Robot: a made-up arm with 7 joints. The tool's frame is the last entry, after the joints.
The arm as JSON. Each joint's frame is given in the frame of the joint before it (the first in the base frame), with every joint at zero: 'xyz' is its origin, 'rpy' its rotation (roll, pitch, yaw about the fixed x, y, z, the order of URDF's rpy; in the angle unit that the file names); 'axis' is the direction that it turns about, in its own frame. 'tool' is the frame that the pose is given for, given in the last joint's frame.
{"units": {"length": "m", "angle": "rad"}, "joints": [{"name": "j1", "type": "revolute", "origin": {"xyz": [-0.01, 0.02, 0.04], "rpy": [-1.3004, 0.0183, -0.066]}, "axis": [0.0, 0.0, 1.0]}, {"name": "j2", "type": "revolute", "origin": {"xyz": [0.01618, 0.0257, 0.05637], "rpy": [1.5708, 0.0, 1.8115]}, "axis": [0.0, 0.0, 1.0]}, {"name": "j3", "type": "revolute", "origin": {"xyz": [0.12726, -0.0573, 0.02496], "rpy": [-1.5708, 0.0, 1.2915]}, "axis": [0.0, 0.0, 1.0]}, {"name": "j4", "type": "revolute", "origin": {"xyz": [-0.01, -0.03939, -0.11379], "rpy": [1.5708, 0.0, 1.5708]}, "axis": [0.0, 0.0, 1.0]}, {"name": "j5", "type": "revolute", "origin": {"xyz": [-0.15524, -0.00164, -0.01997], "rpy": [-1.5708, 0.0, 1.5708]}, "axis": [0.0, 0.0, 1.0]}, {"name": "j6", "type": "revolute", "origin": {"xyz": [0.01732, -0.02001, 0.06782], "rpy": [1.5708, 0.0, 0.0]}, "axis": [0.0, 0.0, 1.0]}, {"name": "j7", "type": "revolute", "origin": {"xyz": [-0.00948, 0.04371, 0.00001], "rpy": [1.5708, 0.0, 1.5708]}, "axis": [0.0, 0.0, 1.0]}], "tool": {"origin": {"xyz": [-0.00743, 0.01, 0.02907], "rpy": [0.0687, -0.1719, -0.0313]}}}
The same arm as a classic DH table. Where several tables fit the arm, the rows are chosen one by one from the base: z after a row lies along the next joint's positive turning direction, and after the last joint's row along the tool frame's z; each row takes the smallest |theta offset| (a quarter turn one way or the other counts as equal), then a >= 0, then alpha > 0; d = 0 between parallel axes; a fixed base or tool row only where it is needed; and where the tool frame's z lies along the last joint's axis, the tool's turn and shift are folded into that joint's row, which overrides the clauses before.
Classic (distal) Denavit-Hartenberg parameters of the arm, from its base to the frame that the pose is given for. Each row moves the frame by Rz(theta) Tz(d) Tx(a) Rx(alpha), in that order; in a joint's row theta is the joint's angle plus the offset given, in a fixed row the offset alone. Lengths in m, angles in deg.
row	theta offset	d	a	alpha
base (fixed)	-4.07	0.0347	-0.0114	-74.51
j1	-75.12	0.0763	-0.0211	-90
j2	73.99	0.0468	0.02	90
j3	90	-0.2519	0.0394	-90
j4	90	-0.03	0.0016	90
j5	0	0.2231	-0.0173	-90
j6	-90	0.02	0.0437	90
j7	-69.88	0.0007	-0.0119	10.6
tool (fixed)	68.42	0.0192	0	0

